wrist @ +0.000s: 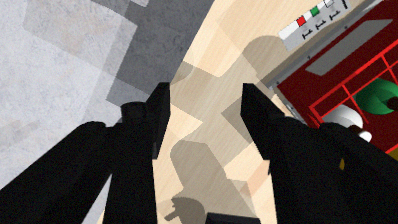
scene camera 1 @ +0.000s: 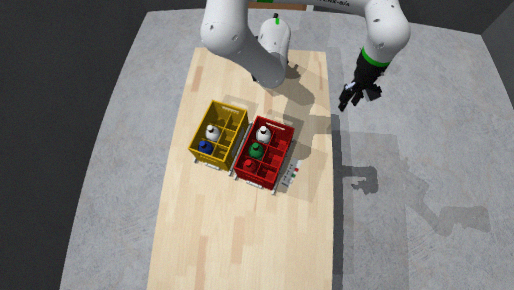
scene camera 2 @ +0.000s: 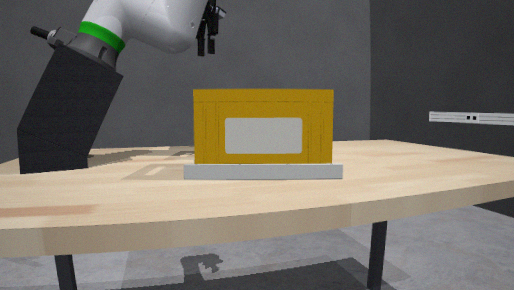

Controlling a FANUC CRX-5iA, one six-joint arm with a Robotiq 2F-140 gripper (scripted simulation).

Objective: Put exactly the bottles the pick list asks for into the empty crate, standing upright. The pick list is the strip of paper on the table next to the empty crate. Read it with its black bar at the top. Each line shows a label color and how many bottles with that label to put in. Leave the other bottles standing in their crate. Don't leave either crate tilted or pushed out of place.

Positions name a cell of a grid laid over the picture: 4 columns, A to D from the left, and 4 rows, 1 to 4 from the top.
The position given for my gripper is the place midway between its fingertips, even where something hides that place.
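Observation:
I can see a white bottle (wrist: D3) here, and my gripper (wrist: C2) as well.

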